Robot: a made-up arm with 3 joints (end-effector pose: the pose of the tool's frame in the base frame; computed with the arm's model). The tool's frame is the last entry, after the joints.
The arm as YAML. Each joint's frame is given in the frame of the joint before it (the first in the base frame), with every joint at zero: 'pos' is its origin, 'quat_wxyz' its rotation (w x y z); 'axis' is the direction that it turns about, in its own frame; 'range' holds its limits. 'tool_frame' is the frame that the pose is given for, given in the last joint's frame.
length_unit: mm
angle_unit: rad
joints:
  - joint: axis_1
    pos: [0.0, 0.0, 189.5]
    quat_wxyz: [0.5, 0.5, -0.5, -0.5]
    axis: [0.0, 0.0, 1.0]
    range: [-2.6, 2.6]
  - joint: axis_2
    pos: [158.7, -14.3, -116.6]
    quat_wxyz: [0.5, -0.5, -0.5, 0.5]
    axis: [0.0, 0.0, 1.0]
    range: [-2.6, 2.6]
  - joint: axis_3
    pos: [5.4, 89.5, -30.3]
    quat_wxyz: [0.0, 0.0, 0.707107, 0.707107]
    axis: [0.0, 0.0, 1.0]
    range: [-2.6, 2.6]
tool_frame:
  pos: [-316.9, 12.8, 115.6]
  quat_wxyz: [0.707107, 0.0, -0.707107, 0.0]
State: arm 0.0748 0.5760 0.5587
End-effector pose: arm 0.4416 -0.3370 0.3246 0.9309 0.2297 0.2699 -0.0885
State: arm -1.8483 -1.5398 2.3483
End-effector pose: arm 0.3306 -0.0611 -0.2686 0.3614 -0.6204 0.6744 -0.1722
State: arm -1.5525 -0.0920 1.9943
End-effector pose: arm 0.3312 0.0993 -0.2956 0.2010 -0.9785 0.0449 -0.0101
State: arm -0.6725 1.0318 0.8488
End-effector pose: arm 0.4145 -0.2805 -0.1299 0.6301 0.5997 0.4914 -0.0434
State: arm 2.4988 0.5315 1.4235
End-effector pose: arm 0.3261 0.3632 0.5397 0.8288 -0.4941 -0.0999 -0.2429
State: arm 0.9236 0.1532 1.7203
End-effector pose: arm 0.3149 -0.3634 0.5469 0.9190 0.3868 0.0188 -0.0742
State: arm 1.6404 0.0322 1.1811
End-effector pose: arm 0.3260 0.1496 0.6575 0.9736 -0.2276 0.0026 -0.0159
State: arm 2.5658 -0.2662 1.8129
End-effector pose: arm 0.3298 0.4102 0.4754 0.9218 -0.3644 0.0770 0.1081
